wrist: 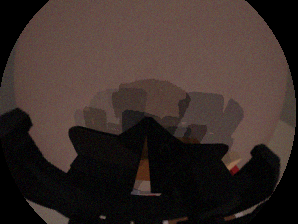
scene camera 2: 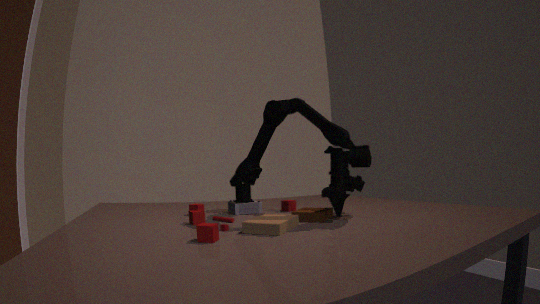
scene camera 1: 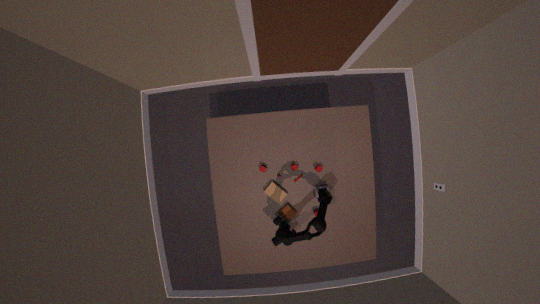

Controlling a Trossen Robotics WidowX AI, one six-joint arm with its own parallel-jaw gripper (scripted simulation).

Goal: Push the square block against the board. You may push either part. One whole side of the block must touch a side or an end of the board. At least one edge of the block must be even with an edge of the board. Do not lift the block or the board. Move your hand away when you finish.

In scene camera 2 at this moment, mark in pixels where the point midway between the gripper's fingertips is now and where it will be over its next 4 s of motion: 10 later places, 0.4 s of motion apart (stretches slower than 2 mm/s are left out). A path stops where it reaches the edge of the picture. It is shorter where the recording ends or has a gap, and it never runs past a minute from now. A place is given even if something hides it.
My gripper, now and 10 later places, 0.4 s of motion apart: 338, 216; 338, 215; 336, 215; 334, 214; 332, 214; 330, 214; 329, 214; 332, 215; 339, 215; 340, 208; 334, 200
